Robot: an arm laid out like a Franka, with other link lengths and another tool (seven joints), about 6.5 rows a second.
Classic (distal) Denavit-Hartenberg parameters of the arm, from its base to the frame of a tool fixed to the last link. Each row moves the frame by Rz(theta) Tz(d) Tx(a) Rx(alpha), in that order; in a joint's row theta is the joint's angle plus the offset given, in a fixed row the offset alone. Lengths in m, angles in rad.
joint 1: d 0.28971  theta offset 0  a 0  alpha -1.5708
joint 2: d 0  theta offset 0  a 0  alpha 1.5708
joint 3: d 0.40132  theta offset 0  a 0.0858  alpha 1.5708
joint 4: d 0  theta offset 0  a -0.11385  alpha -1.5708
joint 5: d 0.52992  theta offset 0  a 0  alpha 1.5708
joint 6: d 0  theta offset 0  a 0.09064  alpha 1.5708
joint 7: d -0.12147  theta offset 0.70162  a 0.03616  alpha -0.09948
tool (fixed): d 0.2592  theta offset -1.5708  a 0  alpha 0
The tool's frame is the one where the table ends.
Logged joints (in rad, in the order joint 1, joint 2, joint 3, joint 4, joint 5, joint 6, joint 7), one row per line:
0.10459 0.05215 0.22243 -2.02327 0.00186 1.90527 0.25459
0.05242 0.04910 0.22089 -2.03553 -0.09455 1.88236 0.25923
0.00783 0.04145 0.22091 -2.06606 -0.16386 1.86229 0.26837
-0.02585 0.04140 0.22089 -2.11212 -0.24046 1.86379 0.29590
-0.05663 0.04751 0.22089 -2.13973 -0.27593 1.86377 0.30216
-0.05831 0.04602 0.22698 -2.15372 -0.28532 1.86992 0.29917
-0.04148 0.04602 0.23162 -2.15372 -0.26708 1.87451 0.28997
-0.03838 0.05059 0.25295 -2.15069 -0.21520 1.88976 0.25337
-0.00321 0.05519 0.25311 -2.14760 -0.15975 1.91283 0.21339
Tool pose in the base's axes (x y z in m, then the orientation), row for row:
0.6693 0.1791 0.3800 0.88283 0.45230 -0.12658 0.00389
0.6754 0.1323 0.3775 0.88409 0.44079 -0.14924 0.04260
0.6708 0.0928 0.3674 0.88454 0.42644 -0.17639 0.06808
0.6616 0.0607 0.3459 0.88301 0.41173 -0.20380 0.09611
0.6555 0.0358 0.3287 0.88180 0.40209 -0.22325 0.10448
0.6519 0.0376 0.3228 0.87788 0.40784 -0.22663 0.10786
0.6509 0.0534 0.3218 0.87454 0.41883 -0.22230 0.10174
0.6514 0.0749 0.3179 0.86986 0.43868 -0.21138 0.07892
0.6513 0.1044 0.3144 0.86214 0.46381 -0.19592 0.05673
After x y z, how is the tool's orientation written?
As a quaternion, x y z w.
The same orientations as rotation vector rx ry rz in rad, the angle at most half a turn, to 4 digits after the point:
2.7666 1.4174 -0.3967
2.7046 1.3484 -0.4565
2.6645 1.2846 -0.5313
2.6162 1.2199 -0.6038
2.5999 1.1855 -0.6582
2.5833 1.2001 -0.6669
2.5826 1.2368 -0.6565
2.6034 1.3129 -0.6326
2.6148 1.4067 -0.5942

